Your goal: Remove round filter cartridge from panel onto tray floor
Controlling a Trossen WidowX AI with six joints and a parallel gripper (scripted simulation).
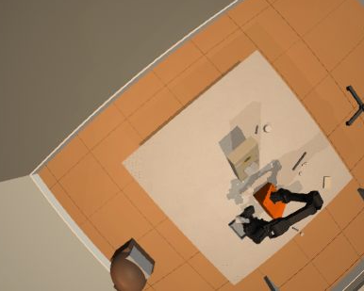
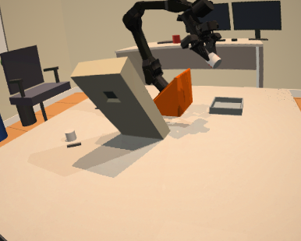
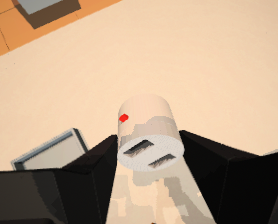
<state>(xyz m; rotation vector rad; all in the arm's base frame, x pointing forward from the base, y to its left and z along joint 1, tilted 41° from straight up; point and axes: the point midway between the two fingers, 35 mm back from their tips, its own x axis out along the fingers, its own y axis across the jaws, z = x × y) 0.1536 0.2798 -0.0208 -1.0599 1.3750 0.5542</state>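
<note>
My gripper tip is 25 cm above the grey tray, 19 cm past it and 5 cm to the right of it. From my gripper tip the other things lie so: beige service panel (27 cm to the right, 19 cm ahead, 10 cm below); then round filter cartridge (right at my gripper tip).
</note>
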